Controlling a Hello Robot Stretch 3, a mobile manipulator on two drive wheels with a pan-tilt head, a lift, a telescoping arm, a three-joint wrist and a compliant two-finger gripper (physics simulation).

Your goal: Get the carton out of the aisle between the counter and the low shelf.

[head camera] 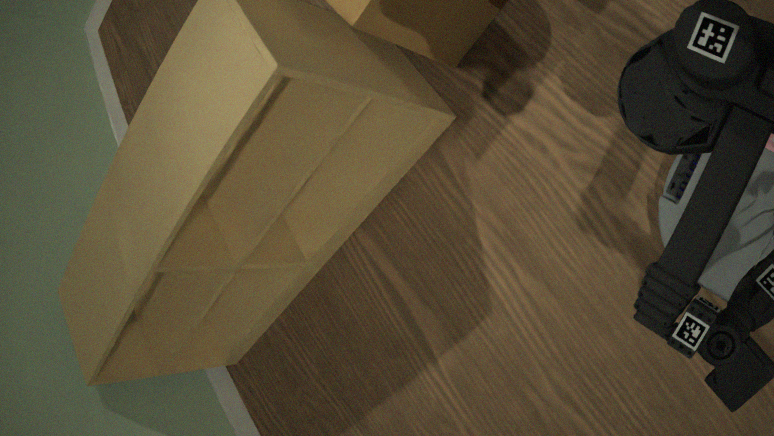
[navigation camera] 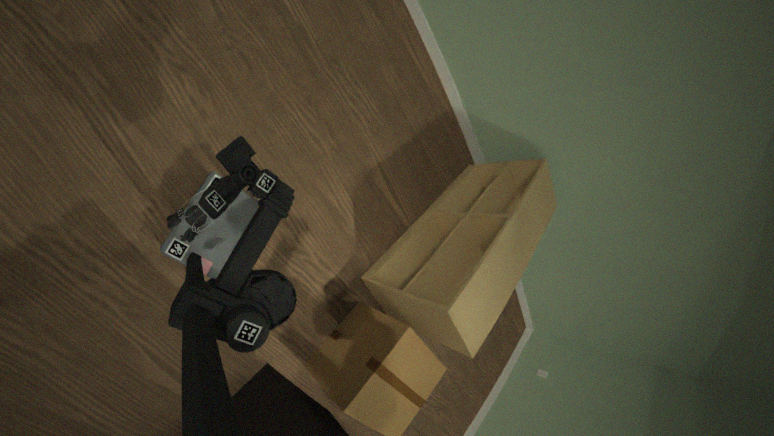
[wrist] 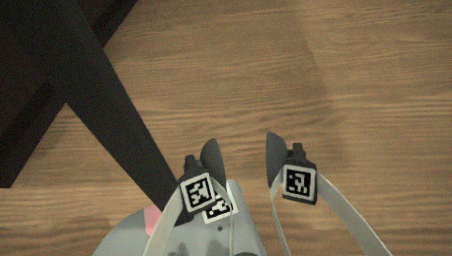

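Where they show: gripper, fingertip midpoint: [navigation camera: 175, 232]; robot's base at its link origin: [navigation camera: 196, 214].
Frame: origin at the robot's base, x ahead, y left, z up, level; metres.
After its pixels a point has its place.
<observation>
The carton [head camera: 433, 32] {x -0.910, y 0.046, z 0.167 m} [navigation camera: 414, 357] {x -1.058, y 0.110, z 0.407 m}, a tan box with a brown tape strip, stands on the floor by one end of the low shelf. It is cut off at the top of the head view. The low shelf [head camera: 162, 162] {x -1.147, y -0.450, z 0.611 m} [navigation camera: 503, 270] {x -1.167, y -0.441, z 0.610 m} is pale wood with open compartments. The dark counter [navigation camera: 276, 400] {x -0.539, y 0.463, z 0.327 m} shows in part at the bottom of the navigation view, on the carton's other side. My gripper [navigation camera: 180, 227] {x 0.033, y 0.057, z 0.401 m} [wrist: 242, 153] {x 0.033, y 0.057, z 0.401 m} is open and empty, folded in over my base, well apart from the carton. The fingers do not show in the head view.
My grey base [navigation camera: 238, 216] {x -0.124, y -0.078, z 0.160 m} stands on the wood floor, across from the carton and shelf. A green wall [head camera: 43, 189] {x -2.184, y -1.016, z 0.532 m} [navigation camera: 649, 216] {x -1.785, y -1.168, z 1.177 m} with a pale skirting board runs behind the shelf. My dark mast [navigation camera: 203, 379] {x -0.056, y 0.116, z 0.949 m} [wrist: 115, 110] crosses part of the navigation and wrist views.
</observation>
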